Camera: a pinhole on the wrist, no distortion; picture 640 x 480 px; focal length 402.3 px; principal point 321.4 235.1 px. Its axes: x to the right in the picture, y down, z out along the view. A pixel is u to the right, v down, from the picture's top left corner.
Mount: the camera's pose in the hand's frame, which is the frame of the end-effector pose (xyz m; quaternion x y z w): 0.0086 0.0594 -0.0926 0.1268 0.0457 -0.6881 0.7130
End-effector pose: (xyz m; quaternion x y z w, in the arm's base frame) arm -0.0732 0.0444 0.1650 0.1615 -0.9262 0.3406 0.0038
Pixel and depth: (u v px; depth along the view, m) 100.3 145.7 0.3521
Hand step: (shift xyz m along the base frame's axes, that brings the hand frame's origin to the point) 0.0920 -0.0305 -0.3322
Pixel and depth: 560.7 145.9 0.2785
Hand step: 0.1358 -0.1811 -0.0004
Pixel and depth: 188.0 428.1 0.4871
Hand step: -0.1553 -0.2602 -0.3836
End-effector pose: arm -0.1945 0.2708 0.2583 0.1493 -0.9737 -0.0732 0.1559
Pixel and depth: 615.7 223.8 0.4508
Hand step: 0.0479 -0.3133 -0.3263
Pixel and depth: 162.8 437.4 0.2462
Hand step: -0.1757 0.0770 -0.1254
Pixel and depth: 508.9 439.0 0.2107
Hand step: -0.0970 -0.1009 -0.0825
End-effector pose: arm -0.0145 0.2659 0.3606 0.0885 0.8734 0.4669 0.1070
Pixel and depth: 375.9 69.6 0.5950
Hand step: 0.3915 0.1768 -0.3442
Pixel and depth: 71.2 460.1 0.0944
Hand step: -0.0358 0.0788 0.0637
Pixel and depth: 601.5 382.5 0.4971
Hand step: -0.0801 0.0817 -0.5201
